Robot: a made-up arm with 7 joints. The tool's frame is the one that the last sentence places. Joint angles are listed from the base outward.
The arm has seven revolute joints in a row. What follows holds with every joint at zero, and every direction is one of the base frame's.
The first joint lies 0.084 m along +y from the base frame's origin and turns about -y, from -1.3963 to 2 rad.
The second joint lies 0.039 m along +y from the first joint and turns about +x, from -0.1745 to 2 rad.
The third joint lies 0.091 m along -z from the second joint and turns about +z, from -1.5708 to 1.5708 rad.
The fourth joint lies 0.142 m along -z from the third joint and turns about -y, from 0 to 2.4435 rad.
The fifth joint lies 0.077 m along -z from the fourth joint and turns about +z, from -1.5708 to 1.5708 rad.
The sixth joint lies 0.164 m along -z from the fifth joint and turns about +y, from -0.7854 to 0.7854 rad.
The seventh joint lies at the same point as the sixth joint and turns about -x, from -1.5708 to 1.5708 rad.
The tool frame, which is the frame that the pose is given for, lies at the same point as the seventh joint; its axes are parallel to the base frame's.
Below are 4 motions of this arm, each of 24 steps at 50 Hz.
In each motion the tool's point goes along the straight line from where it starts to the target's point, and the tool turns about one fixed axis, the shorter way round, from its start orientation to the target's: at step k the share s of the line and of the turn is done. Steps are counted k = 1, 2, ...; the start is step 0. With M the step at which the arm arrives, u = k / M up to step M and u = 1 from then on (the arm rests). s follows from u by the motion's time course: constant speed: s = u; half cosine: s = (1 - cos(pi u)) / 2; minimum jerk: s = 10 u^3 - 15 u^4 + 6 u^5.
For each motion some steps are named. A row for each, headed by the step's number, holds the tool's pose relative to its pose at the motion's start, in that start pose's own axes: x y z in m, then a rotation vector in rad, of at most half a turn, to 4 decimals.
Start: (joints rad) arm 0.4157 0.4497 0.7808 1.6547 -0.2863 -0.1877 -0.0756
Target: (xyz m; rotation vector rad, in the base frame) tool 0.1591 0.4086 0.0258 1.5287 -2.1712 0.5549
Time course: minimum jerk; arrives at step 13
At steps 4, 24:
4: 0.0036 0.0118 -0.0093 0.0478 -0.0127 0.0042
24: 0.0209 0.0678 -0.0535 0.2755 -0.0733 0.0245

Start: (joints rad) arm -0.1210 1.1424 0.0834 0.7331 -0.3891 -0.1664 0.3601
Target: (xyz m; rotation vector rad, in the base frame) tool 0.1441 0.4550 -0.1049 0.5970 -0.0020 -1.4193
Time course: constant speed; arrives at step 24
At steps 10, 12, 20, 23, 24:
10: 0.0152 0.0163 0.0286 -0.1338 -0.0141 -0.2182
12: 0.0183 0.0196 0.0343 -0.1605 -0.0169 -0.2619
20: 0.0304 0.0327 0.0572 -0.2675 -0.0281 -0.4365
23: 0.0350 0.0376 0.0658 -0.3077 -0.0324 -0.5019
24: 0.0365 0.0392 0.0687 -0.3210 -0.0338 -0.5238

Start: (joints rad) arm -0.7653 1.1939 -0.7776 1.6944 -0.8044 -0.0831 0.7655
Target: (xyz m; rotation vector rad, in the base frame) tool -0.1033 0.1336 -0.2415 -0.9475 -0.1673 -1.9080
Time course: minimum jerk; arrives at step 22
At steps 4, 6, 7, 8, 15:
4: 0.0063 0.0006 0.0000 0.0111 -0.0201 0.0028
6: 0.0181 0.0017 0.0000 0.0320 -0.0578 0.0080
7: 0.0264 0.0024 0.0000 0.0467 -0.0843 0.0116
8: 0.0360 0.0033 0.0000 0.0637 -0.1152 0.0159
15: 0.1140 0.0104 -0.0001 0.2016 -0.3644 0.0502

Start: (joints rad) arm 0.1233 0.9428 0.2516 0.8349 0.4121 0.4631 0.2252
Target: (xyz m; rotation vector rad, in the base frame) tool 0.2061 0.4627 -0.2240 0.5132 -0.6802 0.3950
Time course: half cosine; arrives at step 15
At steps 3, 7, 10, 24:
3: -0.0029 -0.0023 -0.0033 0.0081 0.0096 0.0045
7: -0.0137 -0.0109 -0.0155 0.0382 0.0449 0.0213
10: -0.0229 -0.0183 -0.0260 0.0640 0.0752 0.0357
24: -0.0305 -0.0244 -0.0346 0.0853 0.1003 0.0476

